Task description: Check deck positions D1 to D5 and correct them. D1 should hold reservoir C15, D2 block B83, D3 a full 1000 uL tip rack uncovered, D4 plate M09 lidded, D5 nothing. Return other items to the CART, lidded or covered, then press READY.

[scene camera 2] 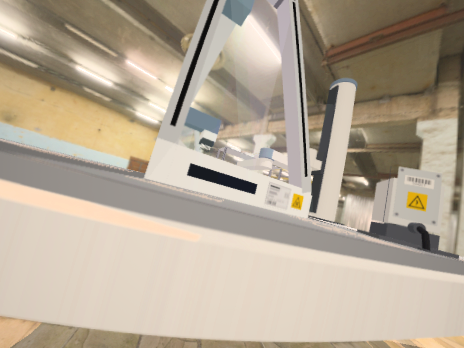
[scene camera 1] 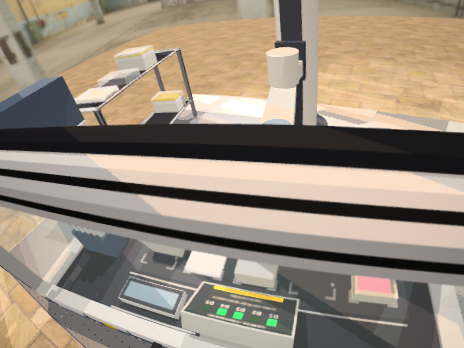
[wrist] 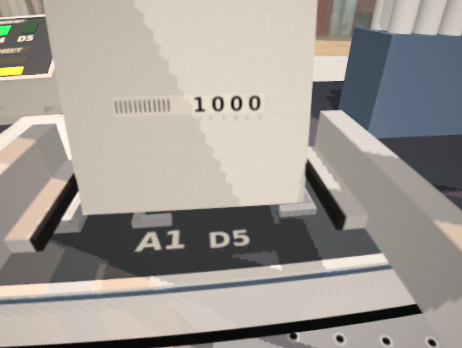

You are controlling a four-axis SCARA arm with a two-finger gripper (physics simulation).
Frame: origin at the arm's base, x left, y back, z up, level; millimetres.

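Seen in the pictures: gripper, fingertip midpoint: (wrist: 193, 139).
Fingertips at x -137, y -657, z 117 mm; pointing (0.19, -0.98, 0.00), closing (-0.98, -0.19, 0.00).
Observation:
Offsets run from my fingertips to a thing's top centre. "pt": to the spot under its first point.
My gripper (wrist: 193, 139) is shut on a pale rack (wrist: 185, 115) (scene camera 1: 167, 251) marked 1000, held upright at position D5. Its base is at the corner brackets; whether it rests on the deck is hard to tell. Its top is out of the wrist view, so tips or cover cannot be judged. In scene camera 1, a white plate (scene camera 1: 205, 265) sits at D4, a pale block @(dx +246, dy -27, dz -9 mm) (scene camera 1: 256, 272) at D3, and a reservoir with pink contents @(dx +488, dy +22, dz -19 mm) (scene camera 1: 374, 285) at D1. D2 shows bare brackets. The panel (scene camera 1: 240, 307) (wrist: 25, 50) shows D1, D3 and D4 green, D2 and D5 dark.
The cart @(pt dx -386, dy +621, dz +97 mm) (scene camera 1: 186, 80) at the back left holds a yellow-striped box @(dx -418, dy +398, dz +316 mm) (scene camera 1: 136, 58), two flat items and a yellow-topped rack @(dx -444, dy +526, dz +66 mm) (scene camera 1: 168, 101) below. A blue tube rack (wrist: 415, 85) (scene camera 1: 102, 245) stands beside D5. A display (scene camera 1: 151, 295) is near the panel. A thick beam (scene camera 1: 230, 185) hides mid-scene.

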